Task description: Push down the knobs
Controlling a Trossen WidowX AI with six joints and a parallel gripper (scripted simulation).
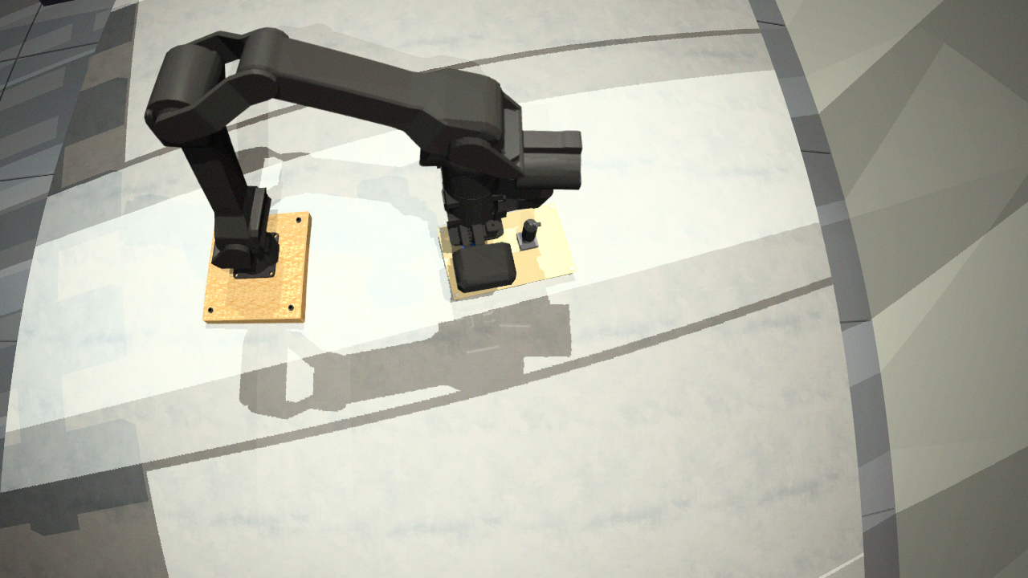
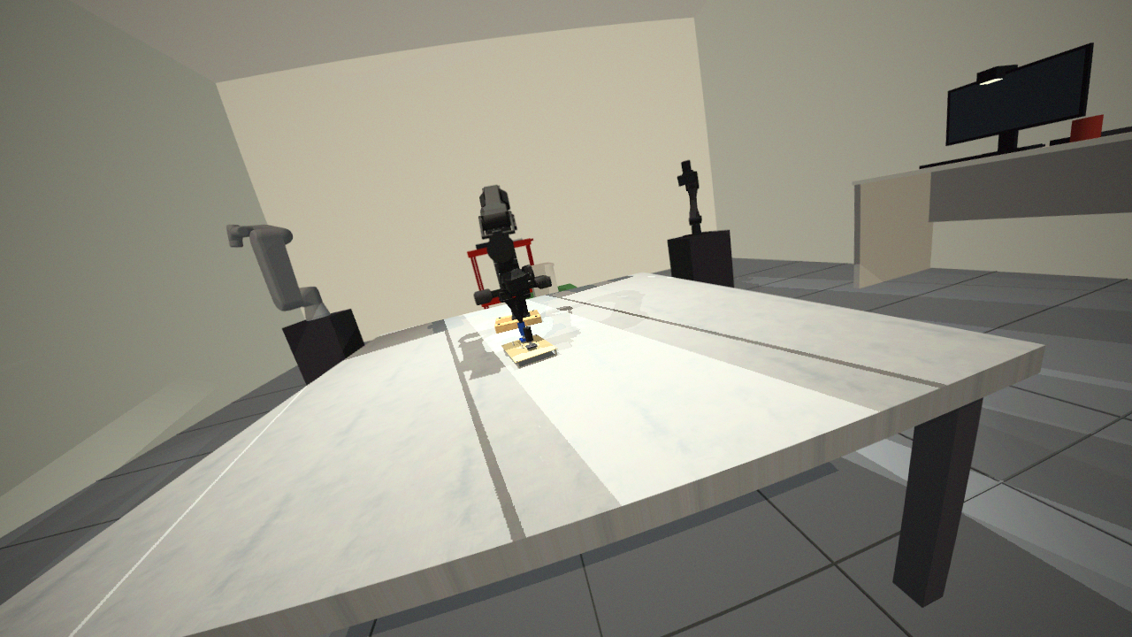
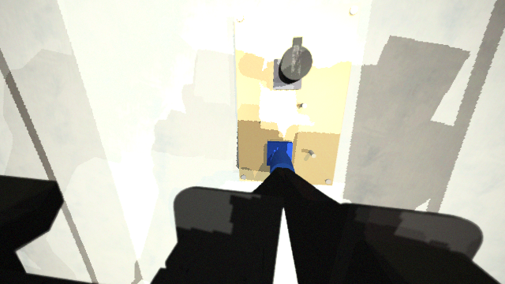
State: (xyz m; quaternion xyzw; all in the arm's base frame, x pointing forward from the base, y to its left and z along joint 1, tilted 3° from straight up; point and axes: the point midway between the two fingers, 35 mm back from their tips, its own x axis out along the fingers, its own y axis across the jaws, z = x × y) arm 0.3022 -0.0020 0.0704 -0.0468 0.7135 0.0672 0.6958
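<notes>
My gripper tip is 2 cm above the blue knob. From my gripper tip the other things lie so: dark knob 7 cm ahead, 1 cm to the left, 1 cm below.
</notes>
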